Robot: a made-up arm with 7 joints. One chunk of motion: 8 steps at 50 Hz.
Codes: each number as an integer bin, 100 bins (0 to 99) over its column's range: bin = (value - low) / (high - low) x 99, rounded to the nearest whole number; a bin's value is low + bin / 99 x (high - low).
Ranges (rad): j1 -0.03..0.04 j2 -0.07..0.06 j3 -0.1..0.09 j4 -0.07..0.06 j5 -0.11..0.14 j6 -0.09..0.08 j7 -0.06..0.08
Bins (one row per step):
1: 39 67 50 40 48 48 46
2: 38 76 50 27 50 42 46
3: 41 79 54 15 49 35 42
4: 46 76 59 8 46 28 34
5: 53 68 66 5 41 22 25
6: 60 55 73 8 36 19 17
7: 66 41 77 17 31 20 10
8: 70 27 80 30 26 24 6
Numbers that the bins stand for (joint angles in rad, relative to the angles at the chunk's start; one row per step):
1: -0.0024 0.0180 -0.0040 -0.0175 0.0112 -0.0076 0.0051
2: -0.0031 0.0298 -0.0040 -0.0345 0.0163 -0.0179 0.0051
3: -0.0010 0.0337 0.0036 -0.0503 0.0137 -0.0299 -0.0006
4: 0.0025 0.0298 0.0132 -0.0595 0.0062 -0.0419 -0.0119
5: 0.0075 0.0193 0.0267 -0.0634 -0.0065 -0.0522 -0.0246
6: 0.0124 0.0022 0.0401 -0.0595 -0.0191 -0.0574 -0.0360
7: 0.0167 -0.0162 0.0478 -0.0477 -0.0317 -0.0557 -0.0459
8: 0.0195 -0.0345 0.0535 -0.0306 -0.0443 -0.0488 -0.0515

